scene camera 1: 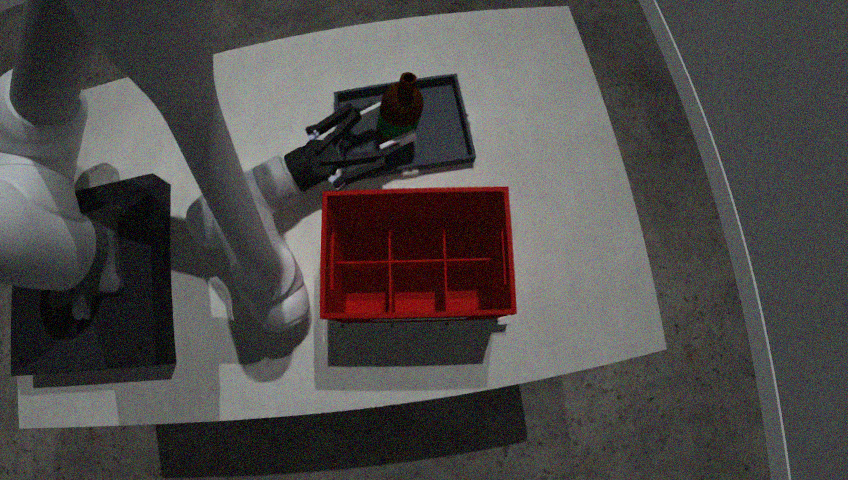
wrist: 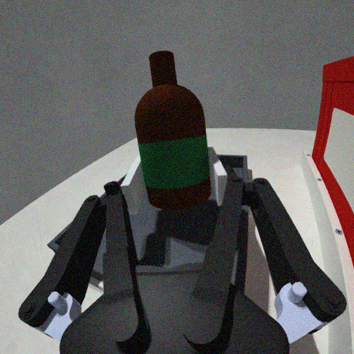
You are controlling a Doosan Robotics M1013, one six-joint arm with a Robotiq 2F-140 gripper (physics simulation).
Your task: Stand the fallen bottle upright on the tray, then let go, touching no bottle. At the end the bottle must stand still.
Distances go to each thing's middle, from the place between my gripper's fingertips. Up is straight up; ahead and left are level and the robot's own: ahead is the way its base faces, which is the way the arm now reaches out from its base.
Scene:
The brown bottle point(scene camera 1: 402, 103) is 10 mm behind my hand and 40 mm above it.

